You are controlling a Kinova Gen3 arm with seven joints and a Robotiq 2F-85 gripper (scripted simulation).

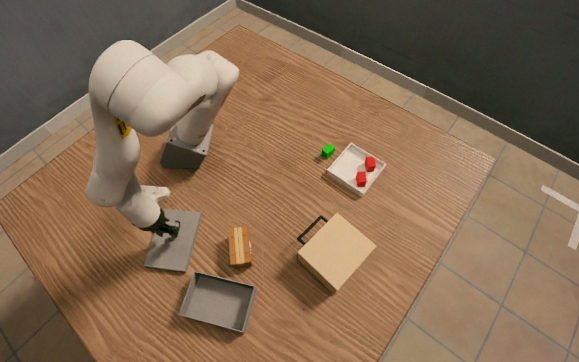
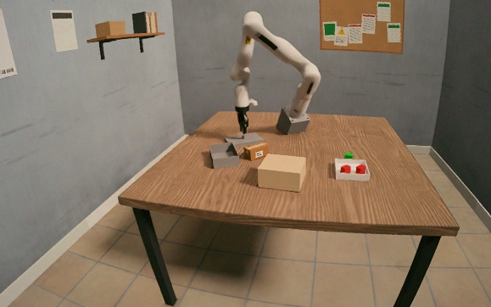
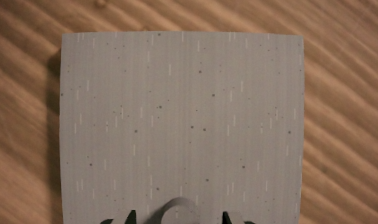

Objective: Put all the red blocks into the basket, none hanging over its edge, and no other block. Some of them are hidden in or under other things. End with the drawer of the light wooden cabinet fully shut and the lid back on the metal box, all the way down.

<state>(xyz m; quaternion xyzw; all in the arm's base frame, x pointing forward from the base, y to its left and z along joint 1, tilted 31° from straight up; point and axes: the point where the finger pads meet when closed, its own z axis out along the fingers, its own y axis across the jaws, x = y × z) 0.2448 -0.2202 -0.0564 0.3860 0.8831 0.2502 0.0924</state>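
My hand is 6 cm above the grey lid. Also, from my hand: grey metal box 25 cm ahead, 4 cm below, 3 cm to the left; blue block 18 cm ahead, 14 cm to the left, 5 cm below; brown cardboard box 16 cm to the left, 15 cm ahead, 3 cm below.
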